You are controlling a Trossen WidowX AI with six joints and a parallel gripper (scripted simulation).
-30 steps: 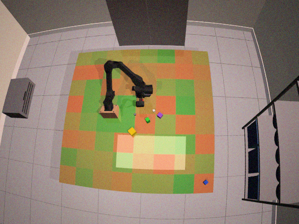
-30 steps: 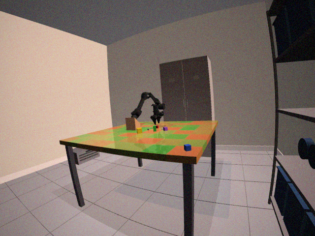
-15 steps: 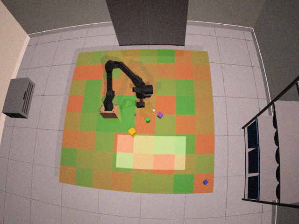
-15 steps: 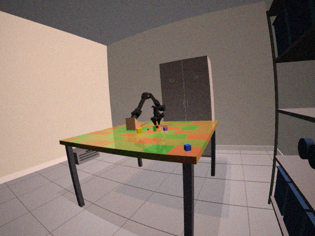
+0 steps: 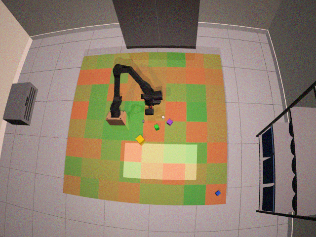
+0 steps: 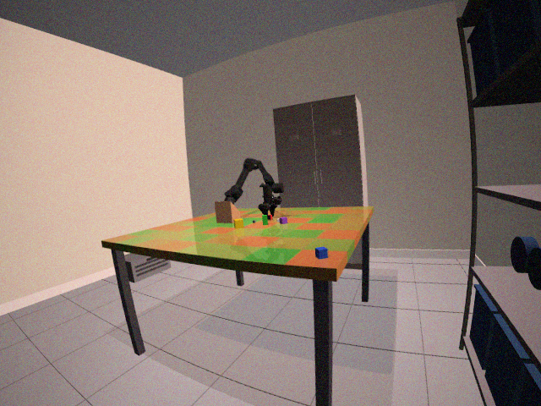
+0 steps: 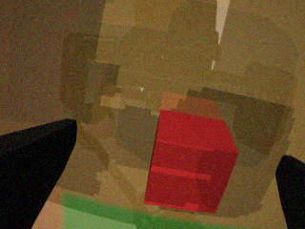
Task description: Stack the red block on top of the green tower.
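The red block lies right at my gripper tip. Round my gripper tip: small grey block 5 cm behind, 12 cm to the right; then purple block 15 cm ahead, 13 cm to the right, 1 cm above; then small white block 10 cm ahead, 8 cm to the right.
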